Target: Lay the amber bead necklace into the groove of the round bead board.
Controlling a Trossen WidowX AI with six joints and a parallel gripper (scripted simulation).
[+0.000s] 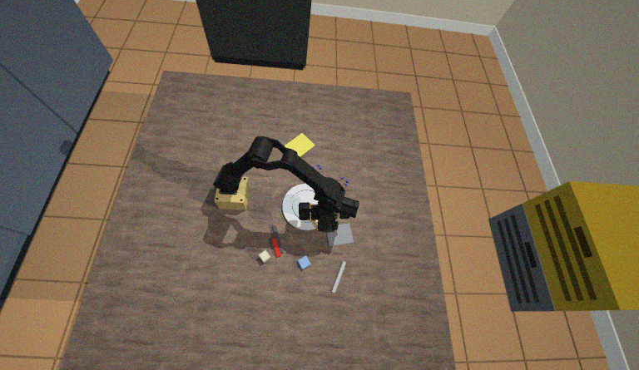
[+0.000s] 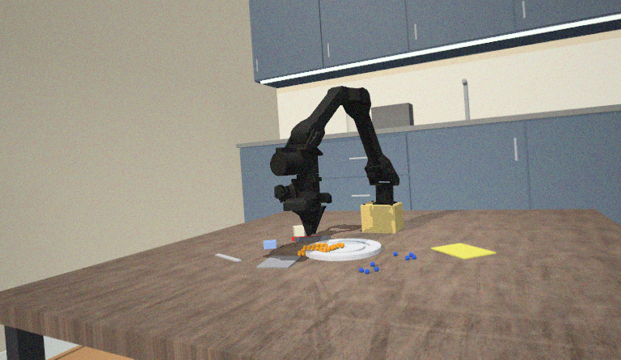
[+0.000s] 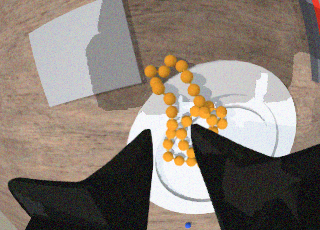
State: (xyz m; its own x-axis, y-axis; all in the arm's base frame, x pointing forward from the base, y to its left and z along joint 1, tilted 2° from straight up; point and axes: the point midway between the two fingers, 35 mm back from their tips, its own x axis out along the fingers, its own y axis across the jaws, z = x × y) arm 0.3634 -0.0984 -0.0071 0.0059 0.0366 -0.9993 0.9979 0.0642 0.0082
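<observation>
Now: gripper tip 80 mm short of the grey square tile, 50 mm to the left of it and 50 mm above it. Round my gripper tip: red stick (170 mm behind, 100 mm to the right, 50 mm below); white stick (70 mm ahead, 210 mm to the right, 50 mm below); light blue cube (60 mm behind, 170 mm to the right, 40 mm below).
</observation>
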